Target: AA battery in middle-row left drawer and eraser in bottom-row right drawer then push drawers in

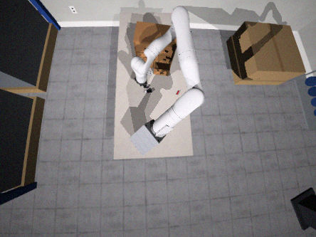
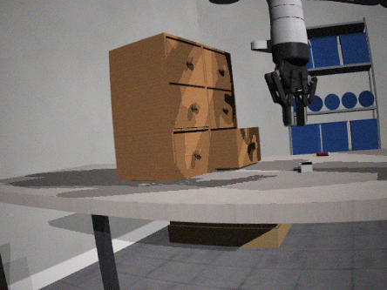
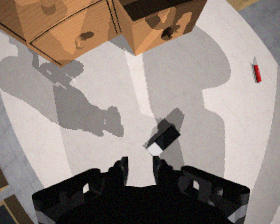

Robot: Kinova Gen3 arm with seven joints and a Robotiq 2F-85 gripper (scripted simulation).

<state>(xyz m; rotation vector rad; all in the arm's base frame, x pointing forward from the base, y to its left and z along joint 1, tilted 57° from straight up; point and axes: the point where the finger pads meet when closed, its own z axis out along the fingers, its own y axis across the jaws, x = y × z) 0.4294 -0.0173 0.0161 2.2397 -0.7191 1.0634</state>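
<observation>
My gripper is now 10 cm above the eraser, 3 cm to the left of it and 2 cm past it. From my hand the other things lie so: red AA battery (26 cm ahead, 14 cm to the right, 1 cm above).
</observation>
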